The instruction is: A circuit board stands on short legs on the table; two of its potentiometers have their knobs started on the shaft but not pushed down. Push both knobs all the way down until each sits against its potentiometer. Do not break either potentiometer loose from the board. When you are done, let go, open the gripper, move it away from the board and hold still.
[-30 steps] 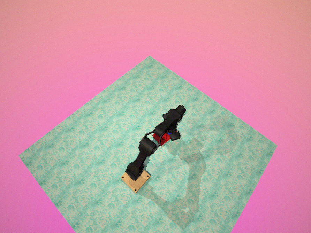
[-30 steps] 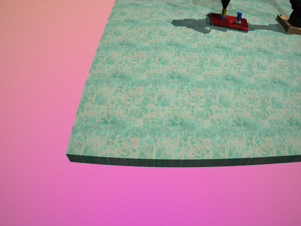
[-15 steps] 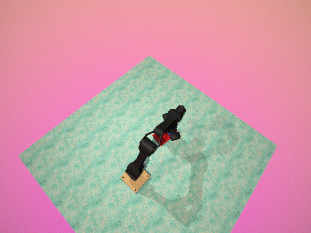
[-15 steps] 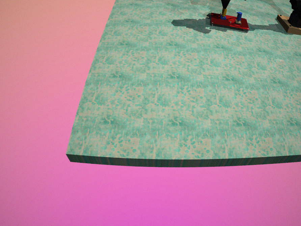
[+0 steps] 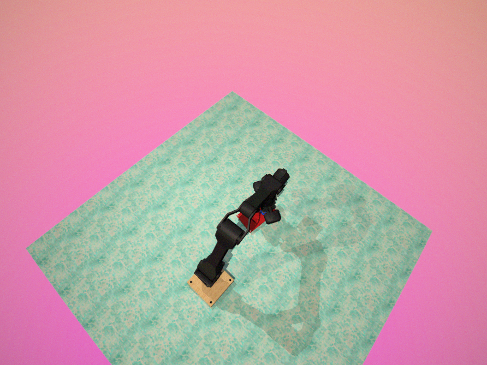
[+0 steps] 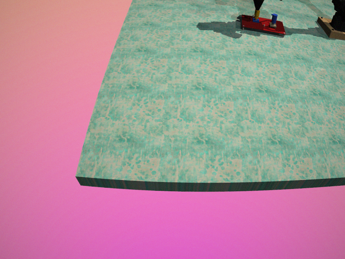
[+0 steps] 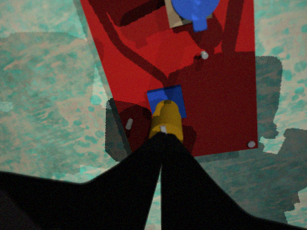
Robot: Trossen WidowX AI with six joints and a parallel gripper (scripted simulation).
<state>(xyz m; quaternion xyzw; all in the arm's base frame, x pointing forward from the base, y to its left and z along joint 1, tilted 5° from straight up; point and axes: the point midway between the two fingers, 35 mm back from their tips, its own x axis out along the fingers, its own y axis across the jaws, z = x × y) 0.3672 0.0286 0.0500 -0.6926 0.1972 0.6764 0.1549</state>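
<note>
Right now the blue potentiometer is 20 mm below my gripper tip. From my gripper tip the other things lie so: tan potentiometer: 60 mm behind, 30 mm to the left, 20 mm below.
</note>
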